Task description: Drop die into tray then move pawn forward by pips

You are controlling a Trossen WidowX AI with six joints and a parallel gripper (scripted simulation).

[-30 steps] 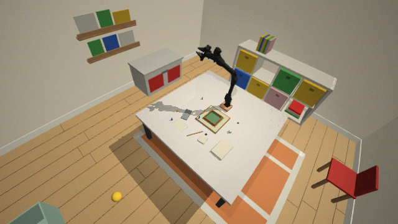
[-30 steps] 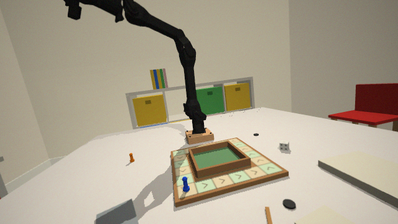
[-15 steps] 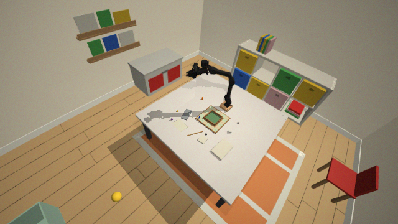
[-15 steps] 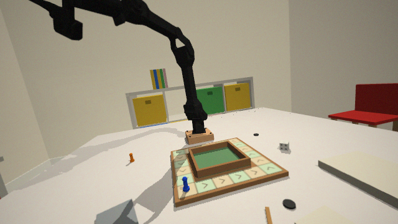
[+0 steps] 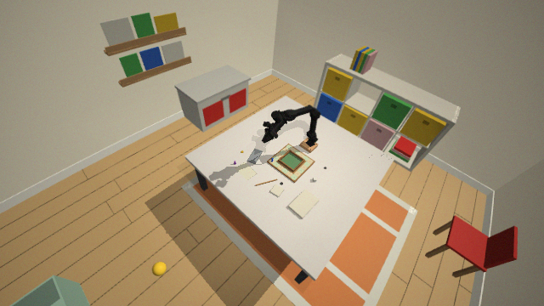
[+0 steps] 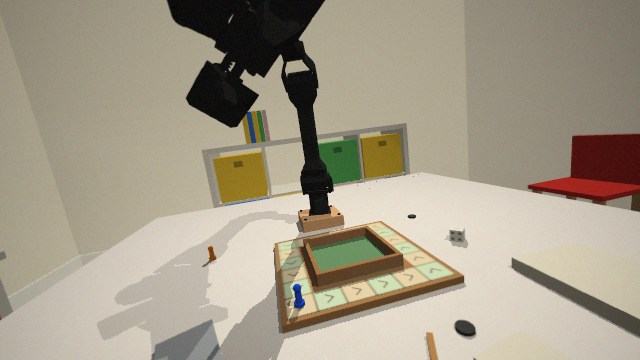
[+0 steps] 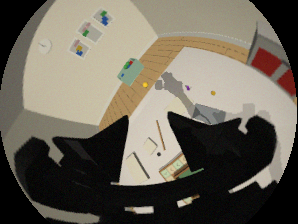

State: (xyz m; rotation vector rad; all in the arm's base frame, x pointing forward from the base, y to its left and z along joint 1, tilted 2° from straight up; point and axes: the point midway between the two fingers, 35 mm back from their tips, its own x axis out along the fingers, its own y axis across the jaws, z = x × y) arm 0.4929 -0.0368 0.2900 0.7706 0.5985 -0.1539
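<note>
The white die is 29 cm behind my gripper tip, 32 cm to the left of it and 30 cm below it. Also, from my gripper tip: wooden stick 3 cm ahead, 13 cm to the left, 31 cm below; then grey card 4 cm behind, 13 cm to the right, 30 cm below; then blue pawn 12 cm behind, 1 cm to the right, 28 cm below.
</note>
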